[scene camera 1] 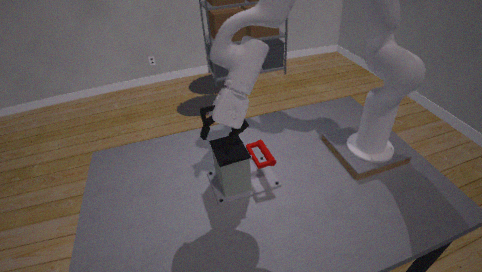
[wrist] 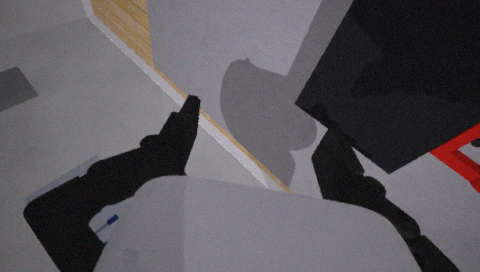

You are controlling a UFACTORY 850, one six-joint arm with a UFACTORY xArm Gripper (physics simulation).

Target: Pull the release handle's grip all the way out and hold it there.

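The release handle's red grip point(scene camera 1: 266, 164) point(wrist: 447, 151) is a rectangular loop on the right side of a grey-green box point(scene camera 1: 235, 179) with a black top point(scene camera 1: 230, 151) point(wrist: 400, 95). The box stands on a thin plate with dark screws. My gripper point(scene camera 1: 218, 136) point(wrist: 261, 129) is open and empty, at the back left of the box's top. One finger overlaps the edge of the black top in both views; whether it touches cannot be told. The grip lies outside the fingers, on the far side of the box top. In the wrist view, part of the grip is cut off at the right edge.
The box stands on a grey table point(scene camera 1: 135, 200). The arm's base stands on a wood-edged board point(scene camera 1: 384, 168) at the right. A metal shelf rack point(scene camera 1: 205, 37) with boxes stands behind the table, near the wall. The table's back edge runs below the gripper.
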